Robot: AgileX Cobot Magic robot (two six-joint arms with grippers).
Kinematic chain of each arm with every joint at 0, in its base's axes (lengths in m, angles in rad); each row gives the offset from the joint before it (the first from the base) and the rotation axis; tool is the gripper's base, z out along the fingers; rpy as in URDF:
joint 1: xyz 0 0 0.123 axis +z
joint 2: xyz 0 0 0 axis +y
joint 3: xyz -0.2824 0 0.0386 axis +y
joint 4: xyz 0.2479 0 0.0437 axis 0.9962 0 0.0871
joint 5: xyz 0 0 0 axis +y
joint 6: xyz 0.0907 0 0.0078 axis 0.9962 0 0.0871
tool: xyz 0 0 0 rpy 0 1.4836 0
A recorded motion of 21 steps. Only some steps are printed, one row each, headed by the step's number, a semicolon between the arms.
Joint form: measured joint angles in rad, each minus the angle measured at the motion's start. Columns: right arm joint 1, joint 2, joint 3, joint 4, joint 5, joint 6; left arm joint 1, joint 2, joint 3, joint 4, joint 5, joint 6.
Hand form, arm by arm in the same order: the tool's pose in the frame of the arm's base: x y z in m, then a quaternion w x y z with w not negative. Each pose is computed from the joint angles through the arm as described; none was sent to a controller.
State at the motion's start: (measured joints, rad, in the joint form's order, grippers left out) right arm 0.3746 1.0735 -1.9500 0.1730 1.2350 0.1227; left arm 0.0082 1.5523 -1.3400 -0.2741 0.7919 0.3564
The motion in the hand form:
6: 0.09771 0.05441 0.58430 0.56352 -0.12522 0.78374 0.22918; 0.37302 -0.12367 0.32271 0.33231 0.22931 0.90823 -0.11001
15: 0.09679 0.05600 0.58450 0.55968 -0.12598 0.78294 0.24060; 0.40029 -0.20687 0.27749 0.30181 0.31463 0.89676 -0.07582
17: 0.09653 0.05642 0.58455 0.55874 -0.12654 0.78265 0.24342; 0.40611 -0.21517 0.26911 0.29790 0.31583 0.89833 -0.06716
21: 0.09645 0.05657 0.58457 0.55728 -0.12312 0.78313 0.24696; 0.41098 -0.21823 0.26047 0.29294 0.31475 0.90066 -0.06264
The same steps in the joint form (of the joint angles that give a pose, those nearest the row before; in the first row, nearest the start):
6: -0.0001 0.0000 0.0000 0.0011 0.0000 0.0026; -0.2848 0.1811 -0.2034 0.0070 0.0000 -0.0170
15: 0.0000 0.0000 0.0000 0.0225 0.0000 0.0088; -0.4708 0.4206 -0.3916 0.1734 -0.0021 -0.0963
17: -0.0001 0.0000 0.0000 0.0283 0.0000 0.0095; -0.4860 0.4612 -0.4259 0.2071 0.0005 -0.1262
21: 0.0000 0.0000 0.0000 0.0302 0.0000 0.0191; -0.4889 0.4902 -0.4414 0.2209 -0.0017 -0.1391

